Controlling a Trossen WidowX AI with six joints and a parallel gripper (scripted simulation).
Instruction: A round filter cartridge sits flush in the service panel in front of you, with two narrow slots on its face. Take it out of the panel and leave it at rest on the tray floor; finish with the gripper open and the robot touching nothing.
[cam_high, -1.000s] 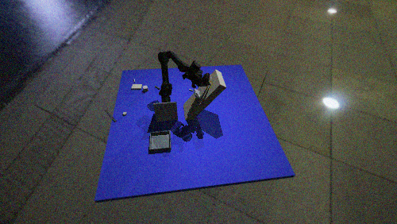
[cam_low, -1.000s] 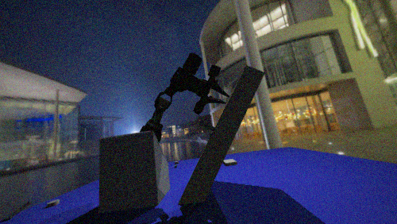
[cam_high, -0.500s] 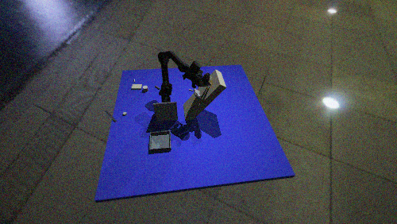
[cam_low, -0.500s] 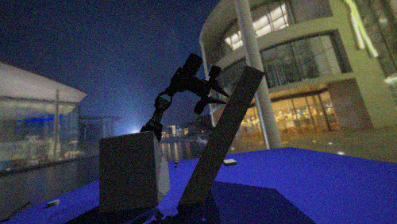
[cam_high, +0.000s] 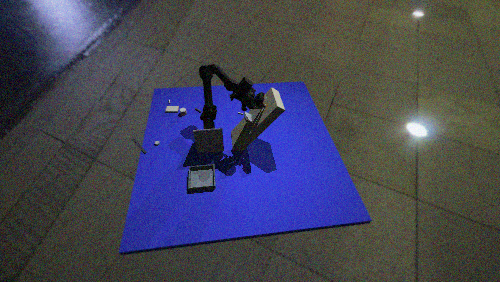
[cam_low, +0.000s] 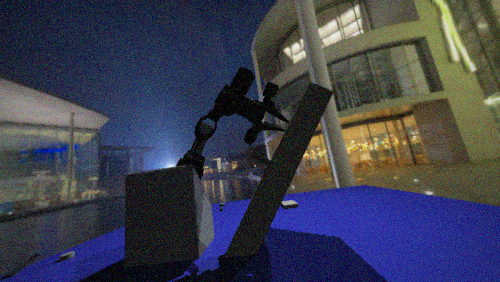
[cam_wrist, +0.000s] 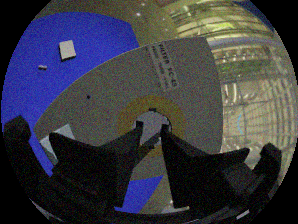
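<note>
Right now my gripper tip is 10 mm short of the round filter cartridge and 10 mm above it. Round my gripper tip: tray 420 mm behind, 240 mm to the right, 280 mm below.
</note>
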